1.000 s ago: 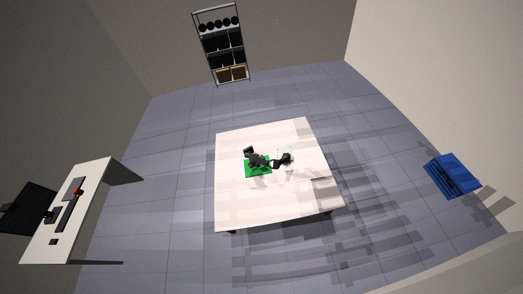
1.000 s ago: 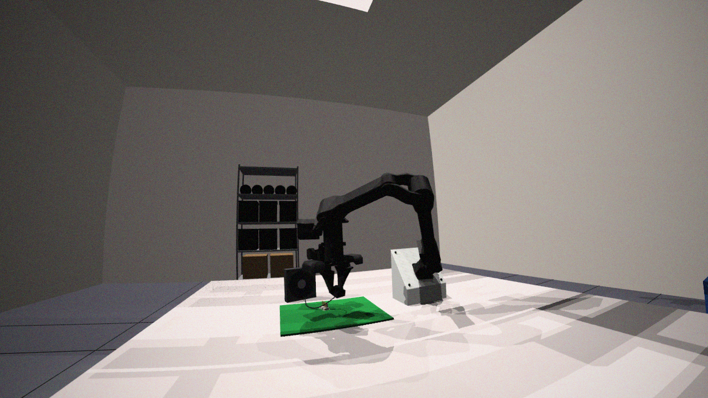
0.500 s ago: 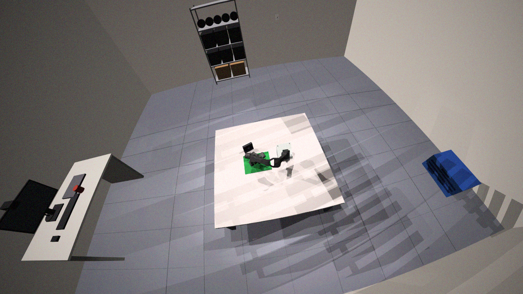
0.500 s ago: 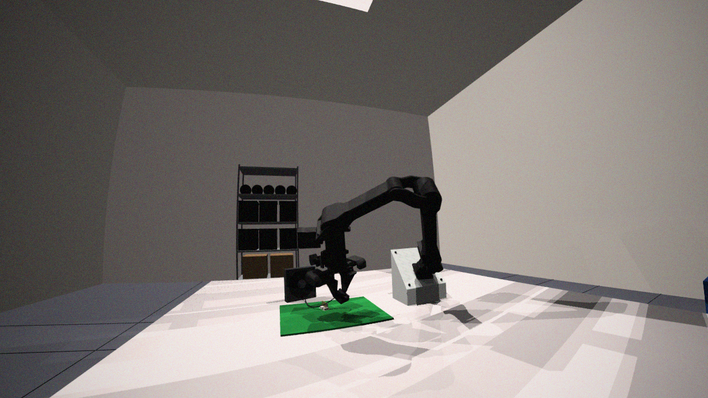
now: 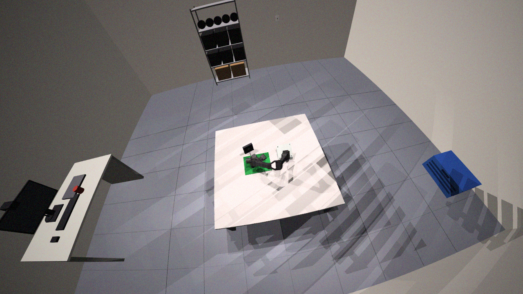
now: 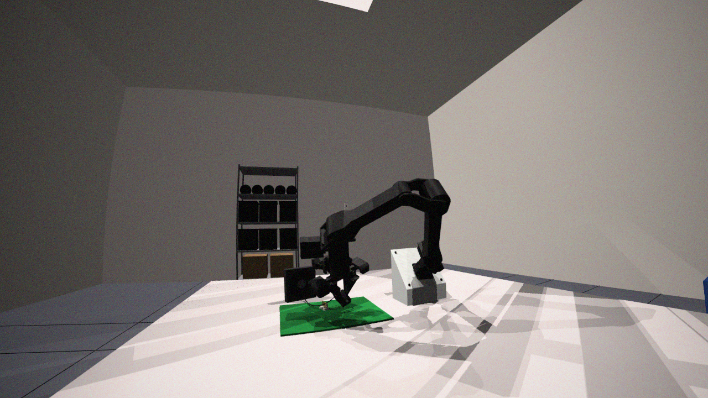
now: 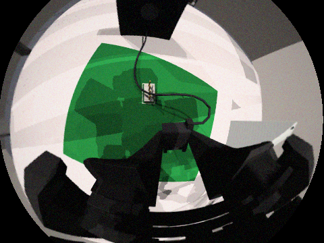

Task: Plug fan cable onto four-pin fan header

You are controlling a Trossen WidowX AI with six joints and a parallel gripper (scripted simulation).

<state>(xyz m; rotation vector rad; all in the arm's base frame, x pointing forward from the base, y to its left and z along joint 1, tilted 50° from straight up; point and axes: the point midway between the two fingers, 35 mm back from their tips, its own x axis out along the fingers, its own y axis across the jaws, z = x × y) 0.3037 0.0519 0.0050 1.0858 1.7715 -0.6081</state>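
Right now my gripper tip is 30 mm short of the green board, 10 mm to the left of it and 60 mm above it. Also, from my gripper tip: pale four-pin header: 50 mm ahead, 50 mm to the right, 50 mm below; then dark plug: 10 mm to the left; then black fan: 110 mm ahead, 190 mm to the right, 10 mm above.
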